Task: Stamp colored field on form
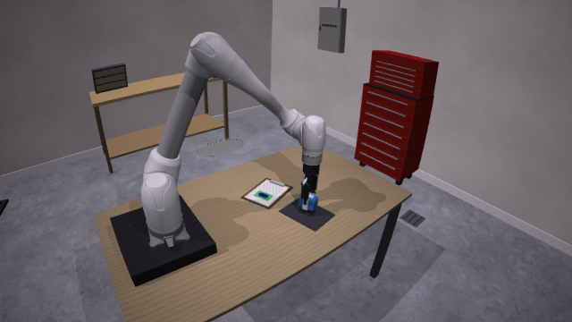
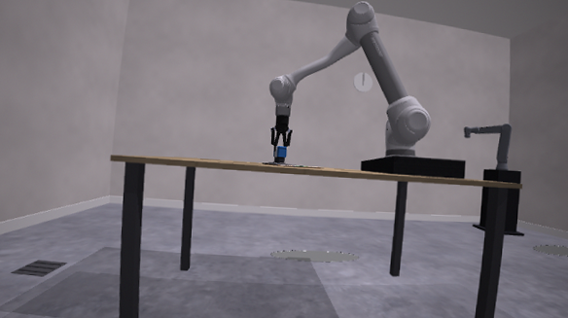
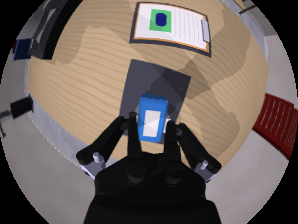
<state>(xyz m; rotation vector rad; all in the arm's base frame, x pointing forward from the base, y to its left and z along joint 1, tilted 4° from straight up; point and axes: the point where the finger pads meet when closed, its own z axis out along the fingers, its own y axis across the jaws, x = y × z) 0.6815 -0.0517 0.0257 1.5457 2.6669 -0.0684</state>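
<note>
The mat is 7 cm below my hand. Also, from my hand: clipboard 7 cm behind, 27 cm to the left, 7 cm below; then stamp 2 cm below.
</note>
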